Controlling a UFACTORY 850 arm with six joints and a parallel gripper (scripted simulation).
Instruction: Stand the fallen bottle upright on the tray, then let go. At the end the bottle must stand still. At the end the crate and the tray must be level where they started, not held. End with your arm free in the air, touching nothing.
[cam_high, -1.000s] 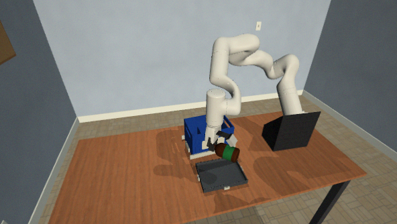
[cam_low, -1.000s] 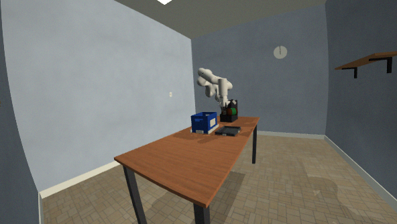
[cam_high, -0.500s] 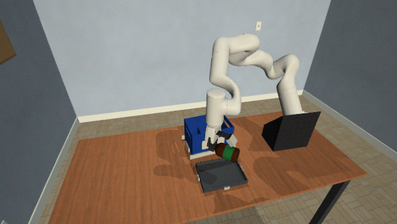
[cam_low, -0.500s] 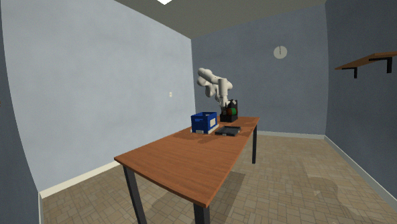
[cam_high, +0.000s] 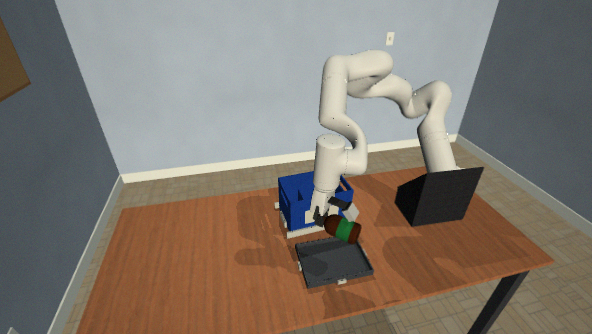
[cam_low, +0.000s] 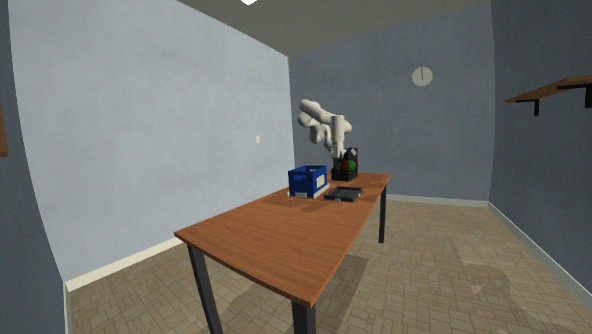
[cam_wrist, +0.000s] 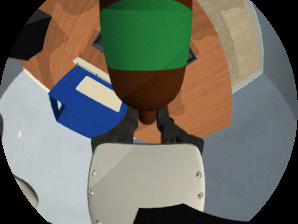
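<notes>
The bottle lies 4 cm behind my hand, 4 cm to the left of it and 1 cm below it. Also, from my hand: blue crate (3 cm behind, 24 cm to the right, 12 cm below); tray (5 cm behind, 3 cm to the left, 19 cm below).
</notes>
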